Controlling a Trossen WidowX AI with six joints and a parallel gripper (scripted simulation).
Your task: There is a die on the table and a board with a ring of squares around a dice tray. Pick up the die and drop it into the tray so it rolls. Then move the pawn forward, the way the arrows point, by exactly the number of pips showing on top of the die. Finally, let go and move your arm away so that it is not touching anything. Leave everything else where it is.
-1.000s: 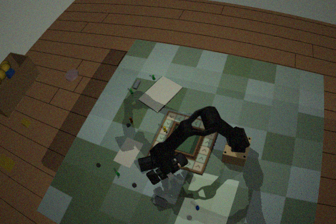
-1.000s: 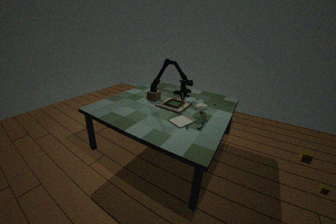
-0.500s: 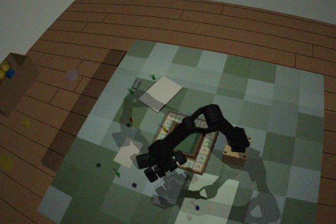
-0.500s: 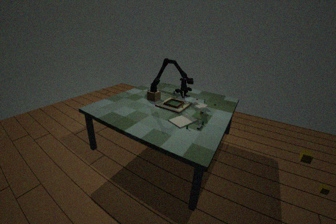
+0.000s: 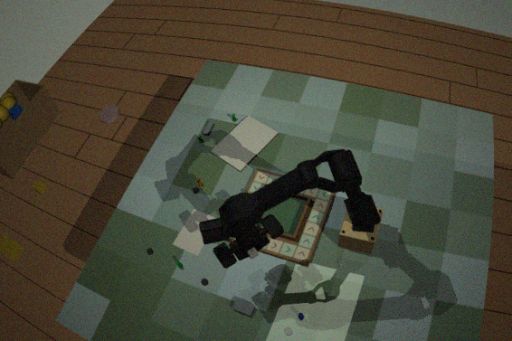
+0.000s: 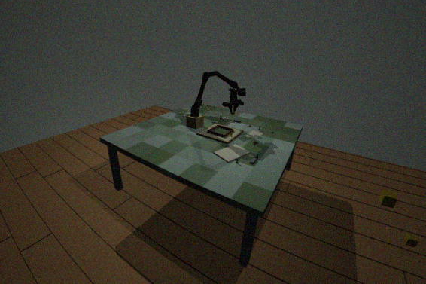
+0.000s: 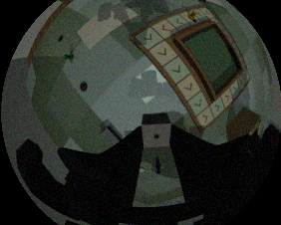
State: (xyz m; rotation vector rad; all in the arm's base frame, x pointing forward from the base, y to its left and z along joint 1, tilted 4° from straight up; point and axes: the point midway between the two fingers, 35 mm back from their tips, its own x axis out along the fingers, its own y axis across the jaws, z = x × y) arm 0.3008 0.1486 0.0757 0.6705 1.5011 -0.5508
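Now: gripper tip 70 mm short of the yellow pawn, 240 mm to the left of it and 100 mm above it. The rest, counted from my gripper tip: die right at my gripper tip; blue pawn 160 mm behind, 140 mm to the left, 110 mm below; dark green dice tray 30 mm behind, 190 mm to the right, 120 mm below.
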